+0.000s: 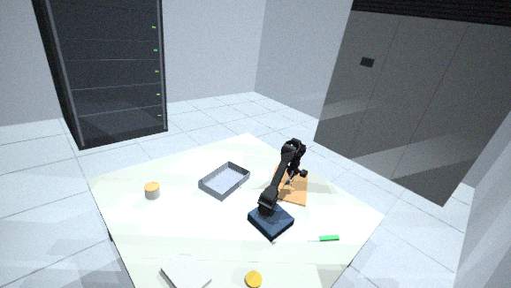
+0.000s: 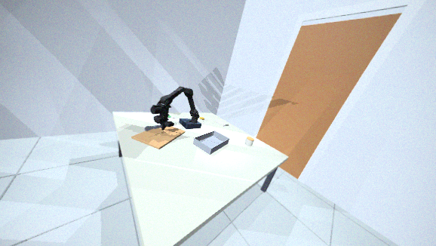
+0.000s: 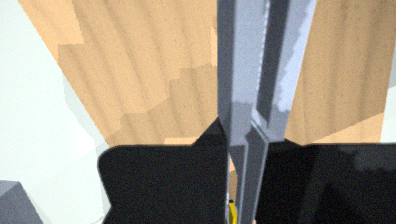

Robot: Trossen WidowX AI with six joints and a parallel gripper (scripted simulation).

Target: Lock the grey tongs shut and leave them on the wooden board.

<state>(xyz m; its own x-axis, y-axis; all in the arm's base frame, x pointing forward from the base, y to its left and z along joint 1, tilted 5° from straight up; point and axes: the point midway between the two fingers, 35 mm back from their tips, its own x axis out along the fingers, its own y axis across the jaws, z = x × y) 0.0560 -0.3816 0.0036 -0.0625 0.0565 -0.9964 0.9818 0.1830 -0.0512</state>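
The wooden board is 40 mm below my gripper tip. Round my gripper tip: grey roasting tin 310 mm to the left, 310 mm ahead, 20 mm below; white slab 860 mm to the left, 30 mm below, 10 mm behind; yellow disc 680 mm to the left, 230 mm behind, 40 mm below.
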